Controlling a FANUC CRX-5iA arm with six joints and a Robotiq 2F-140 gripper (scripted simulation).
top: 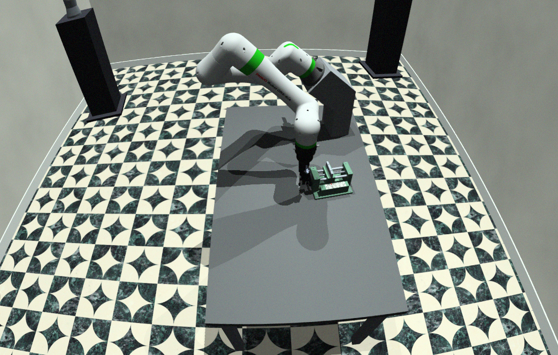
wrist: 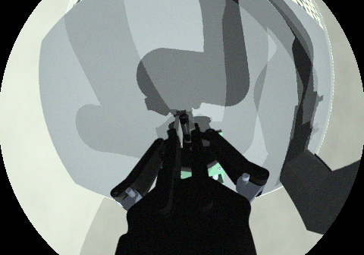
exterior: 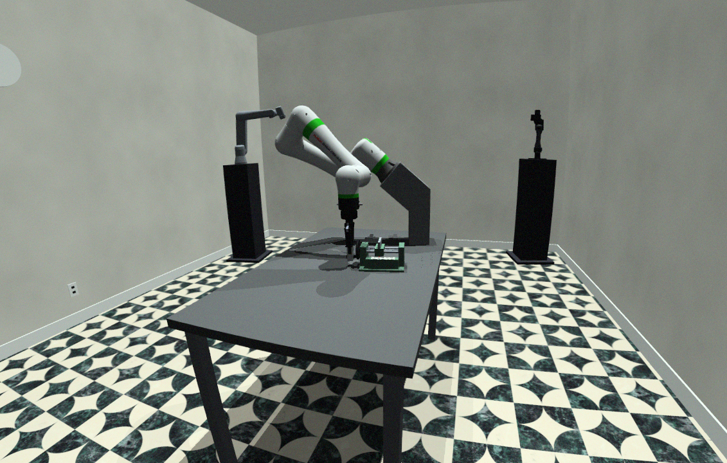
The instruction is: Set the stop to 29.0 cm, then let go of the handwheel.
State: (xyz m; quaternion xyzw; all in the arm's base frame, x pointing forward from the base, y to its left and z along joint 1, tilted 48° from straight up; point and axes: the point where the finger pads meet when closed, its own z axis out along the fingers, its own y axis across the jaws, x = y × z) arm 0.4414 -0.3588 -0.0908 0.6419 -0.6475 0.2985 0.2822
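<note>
My gripper is now 14 cm to the right of the green stop fixture and 3 cm below it. Also, from my hand: black handwheel 2 cm to the left, 1 cm below.
</note>
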